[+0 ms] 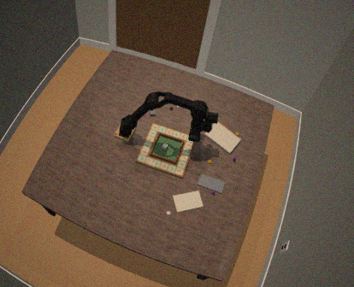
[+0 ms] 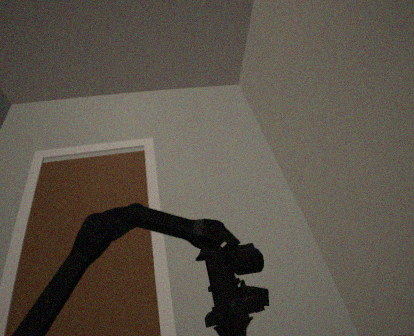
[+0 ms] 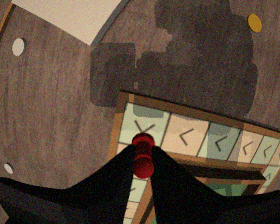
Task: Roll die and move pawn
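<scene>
Now: gripper tip 14 cm past the white die, 11 cm to the left of it and 4 cm above it. From my gripper tip the other things lie so: red pawn: 1 cm above; then grey card: 18 cm ahead, 24 cm to the right, 7 cm below; then small grey block: 29 cm behind, 12 cm to the left, 6 cm below.
</scene>
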